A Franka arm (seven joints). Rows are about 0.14 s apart.
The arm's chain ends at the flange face. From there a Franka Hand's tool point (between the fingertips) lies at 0.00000 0.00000 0.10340 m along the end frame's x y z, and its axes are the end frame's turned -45 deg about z.
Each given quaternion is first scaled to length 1.
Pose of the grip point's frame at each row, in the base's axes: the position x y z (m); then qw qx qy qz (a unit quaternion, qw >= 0):
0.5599 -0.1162 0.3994 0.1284 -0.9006 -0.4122 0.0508
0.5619 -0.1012 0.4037 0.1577 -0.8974 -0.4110 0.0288
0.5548 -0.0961 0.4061 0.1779 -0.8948 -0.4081 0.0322
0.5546 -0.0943 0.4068 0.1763 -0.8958 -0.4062 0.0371
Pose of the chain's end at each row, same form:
0.5803 -0.1358 0.4989 0.0992 -0.9898 -0.0362 0.0961
0.5806 -0.1280 0.5018 0.1347 -0.9864 -0.0363 0.0870
0.5758 -0.1263 0.5027 0.1520 -0.9829 -0.0346 0.0978
0.5763 -0.1238 0.5035 0.1487 -0.9831 -0.0325 0.1017

